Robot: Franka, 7 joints.
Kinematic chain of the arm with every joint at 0, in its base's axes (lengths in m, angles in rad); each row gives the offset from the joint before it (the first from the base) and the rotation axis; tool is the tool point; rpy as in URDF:
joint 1: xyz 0 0 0.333 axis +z
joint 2: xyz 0 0 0 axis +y
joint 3: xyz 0 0 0.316 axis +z
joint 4: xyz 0.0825 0 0 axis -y
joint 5: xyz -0.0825 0 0.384 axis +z
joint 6: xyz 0 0 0 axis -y
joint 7: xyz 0.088 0 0 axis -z
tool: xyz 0 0 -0.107 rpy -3.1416 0 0
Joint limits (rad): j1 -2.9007..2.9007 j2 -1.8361..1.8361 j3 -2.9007..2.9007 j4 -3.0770..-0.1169 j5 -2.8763..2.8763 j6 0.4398..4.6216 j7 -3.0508..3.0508
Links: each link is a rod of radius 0.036 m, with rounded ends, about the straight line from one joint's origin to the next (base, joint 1, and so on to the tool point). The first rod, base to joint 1, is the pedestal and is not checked.
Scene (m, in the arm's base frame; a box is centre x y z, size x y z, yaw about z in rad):
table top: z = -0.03
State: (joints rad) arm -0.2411 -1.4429 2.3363 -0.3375 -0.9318 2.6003 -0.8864
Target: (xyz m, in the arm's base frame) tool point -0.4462 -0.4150 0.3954
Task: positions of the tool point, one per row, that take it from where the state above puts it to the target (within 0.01 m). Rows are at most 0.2 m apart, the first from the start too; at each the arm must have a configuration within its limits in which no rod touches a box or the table.
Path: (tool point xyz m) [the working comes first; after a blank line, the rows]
Joints at the target: 0.7598 -0.3616 2.9007 -1.8536 -1.5470 3.5689 -0.8864
Straight joint move there: clear.

1: -0.8230 0.2192 0.3494
2: -0.8263 0.1028 0.3685
3: -0.7977 -0.0363 0.3775
4: -0.7263 -0.1842 0.3825
5: -0.6070 -0.3190 0.3881
6: -0.4462 -0.4150 0.3954

